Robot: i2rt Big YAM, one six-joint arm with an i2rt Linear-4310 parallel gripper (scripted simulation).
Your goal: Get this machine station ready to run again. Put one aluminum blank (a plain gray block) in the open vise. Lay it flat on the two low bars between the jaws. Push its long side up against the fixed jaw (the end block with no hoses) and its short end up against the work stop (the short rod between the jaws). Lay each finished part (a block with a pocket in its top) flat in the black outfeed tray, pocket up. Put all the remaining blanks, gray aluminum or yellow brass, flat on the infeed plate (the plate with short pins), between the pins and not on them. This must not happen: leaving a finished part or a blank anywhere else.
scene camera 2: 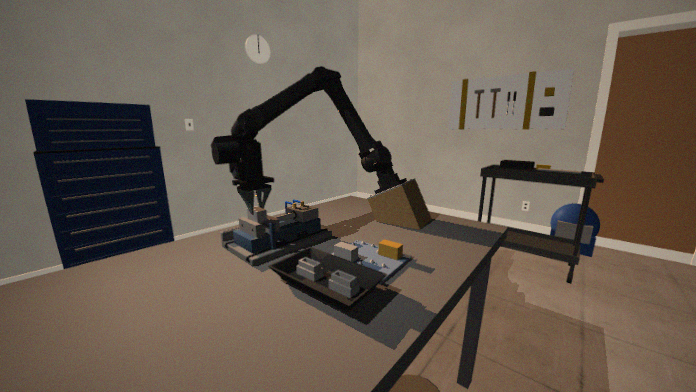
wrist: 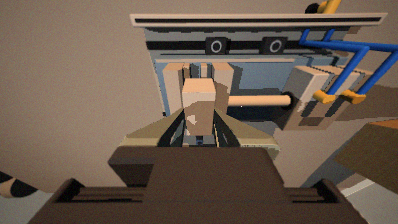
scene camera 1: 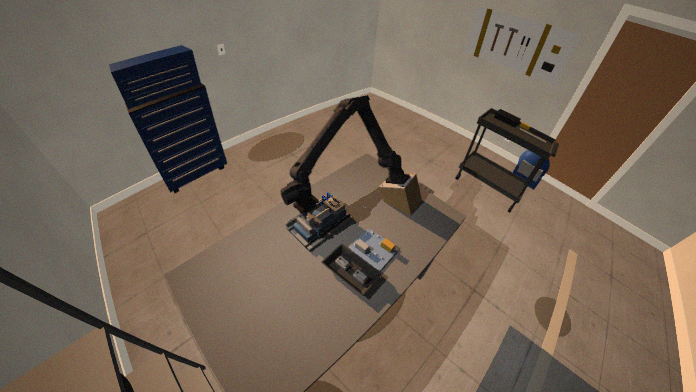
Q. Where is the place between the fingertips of the gripper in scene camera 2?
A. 256,211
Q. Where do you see a vise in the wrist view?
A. At 249,78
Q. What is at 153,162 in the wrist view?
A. The gripper.
